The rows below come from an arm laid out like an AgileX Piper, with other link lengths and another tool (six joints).
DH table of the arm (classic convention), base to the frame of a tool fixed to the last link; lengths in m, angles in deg. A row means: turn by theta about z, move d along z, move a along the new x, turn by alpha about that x. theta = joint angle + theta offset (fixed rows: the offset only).
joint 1: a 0  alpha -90  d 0.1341  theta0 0
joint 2: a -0.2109  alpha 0  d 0  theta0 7.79
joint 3: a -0.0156  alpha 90  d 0  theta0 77.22
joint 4: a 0  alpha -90  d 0.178  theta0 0
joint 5: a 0  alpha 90  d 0  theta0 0
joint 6: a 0.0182  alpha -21  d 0.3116  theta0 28.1
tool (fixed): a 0  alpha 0  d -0.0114  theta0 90
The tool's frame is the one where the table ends.
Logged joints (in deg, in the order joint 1, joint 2, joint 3, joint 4, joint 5, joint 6), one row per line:
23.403 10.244 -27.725 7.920 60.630 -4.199
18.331 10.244 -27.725 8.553 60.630 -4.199
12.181 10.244 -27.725 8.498 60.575 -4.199
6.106 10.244 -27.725 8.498 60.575 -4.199
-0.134 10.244 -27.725 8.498 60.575 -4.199
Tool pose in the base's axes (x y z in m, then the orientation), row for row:
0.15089 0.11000 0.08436 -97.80 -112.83 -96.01
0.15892 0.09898 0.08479 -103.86 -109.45 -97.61
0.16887 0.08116 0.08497 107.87 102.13 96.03
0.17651 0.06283 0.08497 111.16 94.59 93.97
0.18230 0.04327 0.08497 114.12 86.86 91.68
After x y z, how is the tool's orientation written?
As a rotation vector, in degrees.
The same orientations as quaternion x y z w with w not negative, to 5 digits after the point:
-0.55079 -0.63544 -0.54071 0.02164
-0.57795 -0.60905 -0.54317 0.00257
0.60961 0.57717 0.54270 0.02718
0.63935 0.54405 0.54048 0.05589
0.66800 0.50844 0.53665 0.08528

